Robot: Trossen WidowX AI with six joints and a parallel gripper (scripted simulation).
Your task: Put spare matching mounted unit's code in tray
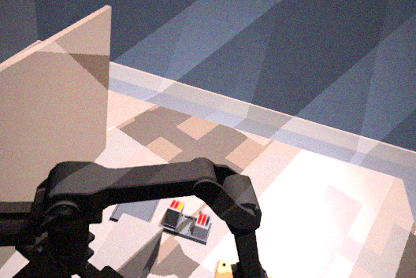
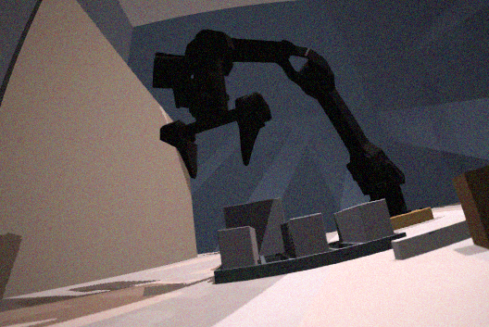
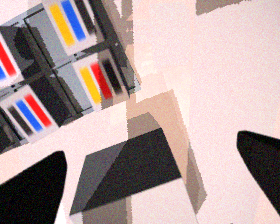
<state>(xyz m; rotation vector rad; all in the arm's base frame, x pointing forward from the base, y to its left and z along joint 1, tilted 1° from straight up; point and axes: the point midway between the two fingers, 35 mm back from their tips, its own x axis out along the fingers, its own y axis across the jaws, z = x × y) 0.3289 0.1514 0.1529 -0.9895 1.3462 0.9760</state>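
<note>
Right now the grey spare block is 20 mm behind my gripper tip, 30 mm to the left of it and 100 mm below it. Round my gripper tip: tall beige wall 200 mm ahead, 150 mm to the right, 80 mm above; large grey box 40 mm behind, 130 mm to the right, 90 mm below; flat grey tray 10 mm ahead, 330 mm to the right, 140 mm below.
</note>
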